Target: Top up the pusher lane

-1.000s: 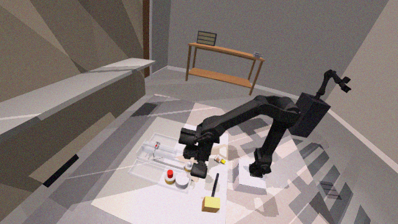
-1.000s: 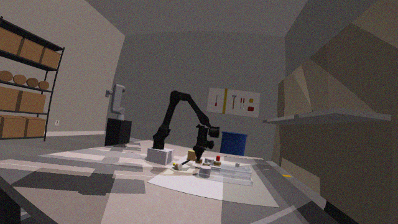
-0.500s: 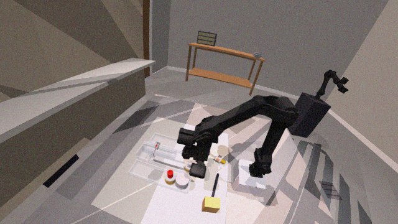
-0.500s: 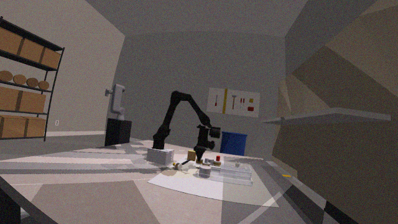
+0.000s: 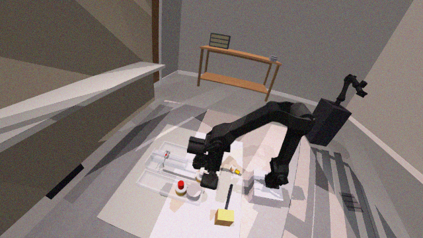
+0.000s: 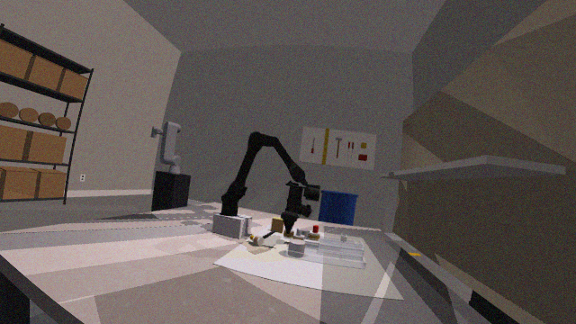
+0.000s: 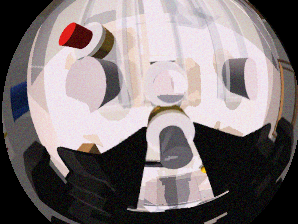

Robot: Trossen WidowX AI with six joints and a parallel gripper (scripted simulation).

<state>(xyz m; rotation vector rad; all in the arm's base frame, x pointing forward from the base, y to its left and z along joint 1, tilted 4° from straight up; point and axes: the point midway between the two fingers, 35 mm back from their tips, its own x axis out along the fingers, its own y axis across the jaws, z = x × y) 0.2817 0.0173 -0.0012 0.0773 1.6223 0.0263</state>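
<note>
The clear pusher lane fixture is 190 mm ahead of my gripper tip, 30 mm to the right of it and 30 mm below it.
</note>
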